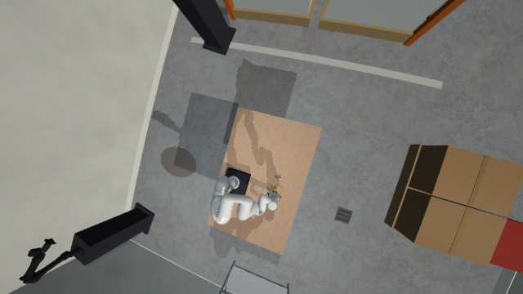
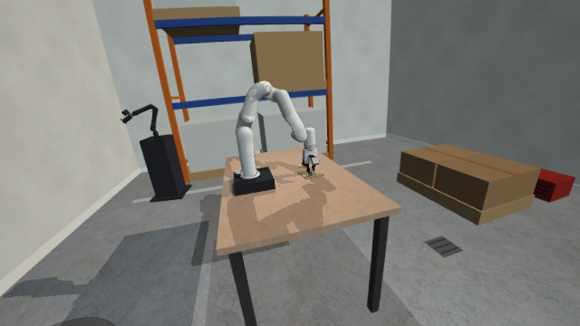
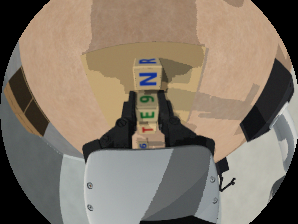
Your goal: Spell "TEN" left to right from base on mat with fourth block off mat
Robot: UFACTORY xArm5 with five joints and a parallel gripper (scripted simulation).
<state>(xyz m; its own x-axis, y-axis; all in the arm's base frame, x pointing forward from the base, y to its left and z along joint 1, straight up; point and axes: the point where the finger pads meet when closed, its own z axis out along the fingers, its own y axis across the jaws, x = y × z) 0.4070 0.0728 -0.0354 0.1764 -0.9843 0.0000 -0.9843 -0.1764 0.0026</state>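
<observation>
Right now the tan mat is 30 mm below my hand.
</observation>
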